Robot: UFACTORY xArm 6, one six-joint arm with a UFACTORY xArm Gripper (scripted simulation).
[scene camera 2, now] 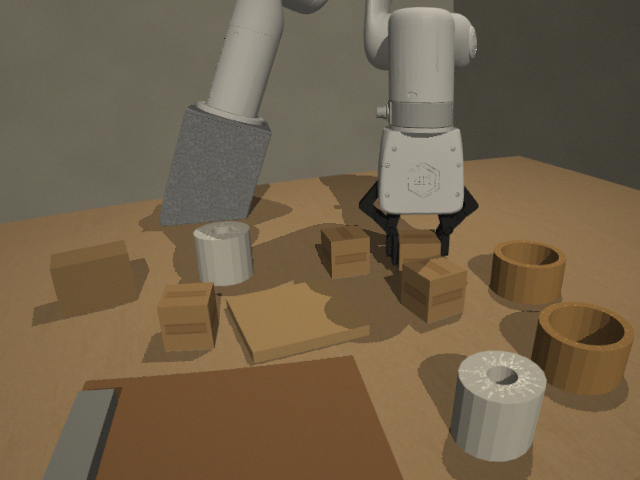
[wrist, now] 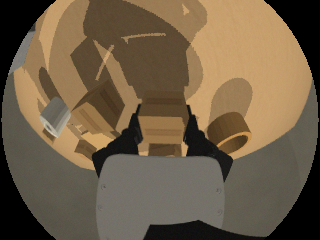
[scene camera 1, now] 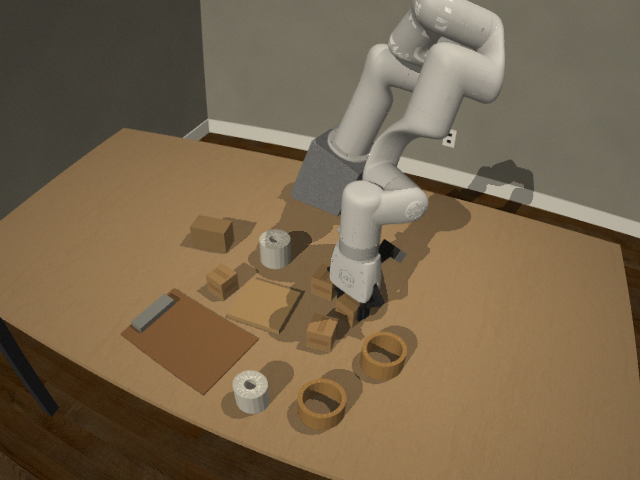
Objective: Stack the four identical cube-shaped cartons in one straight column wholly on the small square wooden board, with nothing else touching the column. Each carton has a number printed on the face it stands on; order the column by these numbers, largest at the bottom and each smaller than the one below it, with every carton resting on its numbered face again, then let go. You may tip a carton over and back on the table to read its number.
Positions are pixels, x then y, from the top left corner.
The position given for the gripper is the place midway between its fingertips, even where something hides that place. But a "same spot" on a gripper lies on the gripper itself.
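Labels:
There's a white roll in scene camera 1, in scene camera 2 and in the wrist view [56, 114]. The gripper shows in scene camera 1 as well, and in scene camera 2, and in the wrist view [163, 112]. The same spot on the white roll: [scene camera 1: 273, 255] is [scene camera 2: 237, 251]. And one and the same spot on the gripper: [scene camera 1: 363, 312] is [scene camera 2: 446, 242].

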